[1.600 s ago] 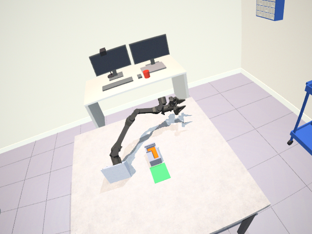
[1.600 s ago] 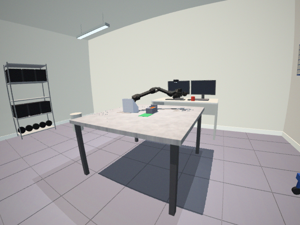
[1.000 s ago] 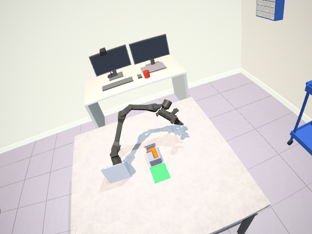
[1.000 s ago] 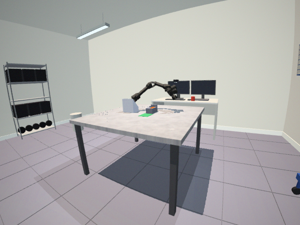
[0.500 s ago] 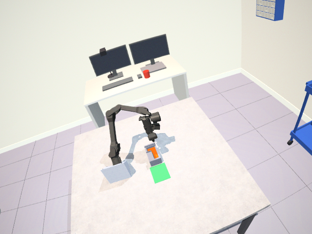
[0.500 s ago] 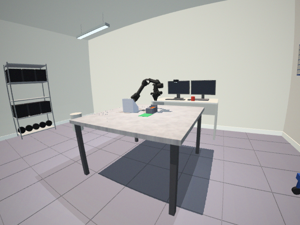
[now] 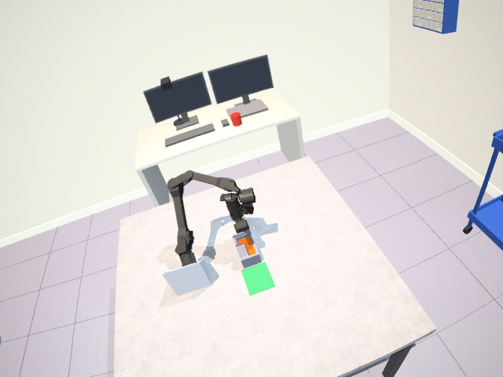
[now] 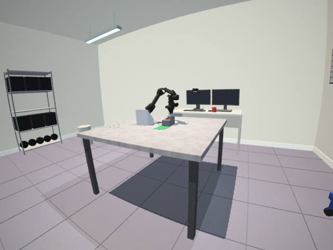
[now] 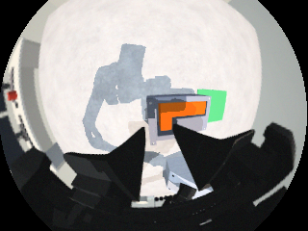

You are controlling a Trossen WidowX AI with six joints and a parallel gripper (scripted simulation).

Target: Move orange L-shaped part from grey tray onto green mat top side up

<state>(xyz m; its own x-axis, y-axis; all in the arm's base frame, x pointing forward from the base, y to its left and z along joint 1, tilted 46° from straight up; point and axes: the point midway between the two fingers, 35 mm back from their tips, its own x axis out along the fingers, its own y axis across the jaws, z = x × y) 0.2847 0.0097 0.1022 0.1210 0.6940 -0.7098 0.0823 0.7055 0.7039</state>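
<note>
Now: gripper tip 10 mm past the orange L-shaped part, 50 mm to the left of it and 70 mm above it. Also, from my gripper tip: green mat 30 mm behind, 210 mm to the right, 140 mm below.
</note>
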